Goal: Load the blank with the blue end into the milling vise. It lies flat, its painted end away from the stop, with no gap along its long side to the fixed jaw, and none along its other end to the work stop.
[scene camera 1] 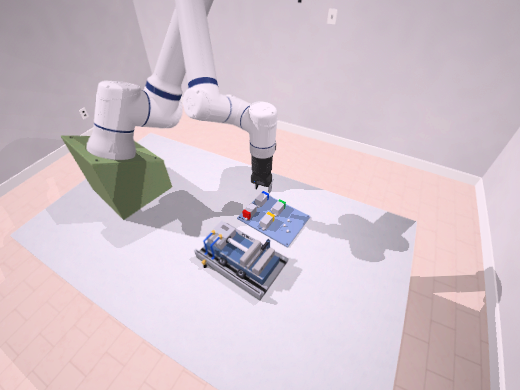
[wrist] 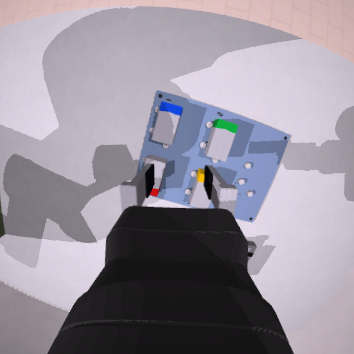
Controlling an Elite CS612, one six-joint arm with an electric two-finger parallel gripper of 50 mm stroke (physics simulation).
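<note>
The blank with the blue end (scene camera 1: 261,199) (wrist: 165,128) lies flat on the blue board (scene camera 1: 299,229) (wrist: 267,175), at the board's upper left corner in the wrist view, against small white pegs. My gripper (scene camera 1: 263,188) (wrist: 178,174) is open and empty, above the board. In the wrist view its fingers stand over the red-end and yellow-end blanks, below the blue-end blank. The milling vise (scene camera 1: 240,274) stands beside the board, with a gap between its two jaws. Its fixed jaw (scene camera 1: 264,261) and dark work stop (scene camera 1: 266,244) show in the scene view. In the wrist view the gripper body hides most of the vise.
A green-end blank (scene camera 1: 278,207) (wrist: 220,143), a yellow-end blank (scene camera 1: 266,221) (wrist: 198,194) and a red-end blank (scene camera 1: 250,209) (wrist: 157,170) lie on the board. Blue hoses (scene camera 1: 208,245) rise at the vise's left end. The green robot base (scene camera 1: 125,185) stands at the left.
</note>
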